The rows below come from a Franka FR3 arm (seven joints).
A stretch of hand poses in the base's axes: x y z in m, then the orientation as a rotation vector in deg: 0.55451, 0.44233, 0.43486, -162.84, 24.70, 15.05; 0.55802, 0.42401, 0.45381, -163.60, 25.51, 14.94; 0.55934, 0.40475, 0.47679, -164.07, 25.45, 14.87; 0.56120, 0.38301, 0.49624, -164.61, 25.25, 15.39; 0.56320, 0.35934, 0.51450, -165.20, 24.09, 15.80; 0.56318, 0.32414, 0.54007, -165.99, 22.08, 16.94; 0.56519, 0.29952, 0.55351, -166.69, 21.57, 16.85; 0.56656, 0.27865, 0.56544, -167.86, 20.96, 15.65
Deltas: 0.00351, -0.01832, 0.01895, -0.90, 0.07, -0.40; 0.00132, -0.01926, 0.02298, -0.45, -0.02, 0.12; 0.00186, -0.02174, 0.01945, -0.47, 0.37, 0.27; 0.00200, -0.02367, 0.01826, -0.34, 0.21, 0.90; -0.00002, -0.03520, 0.02557, -0.38, 0.64, 1.55; 0.00201, -0.02462, 0.01344, -0.59, -0.07, 0.45; 0.00137, -0.02087, 0.01193, -1.03, -0.79, 0.51
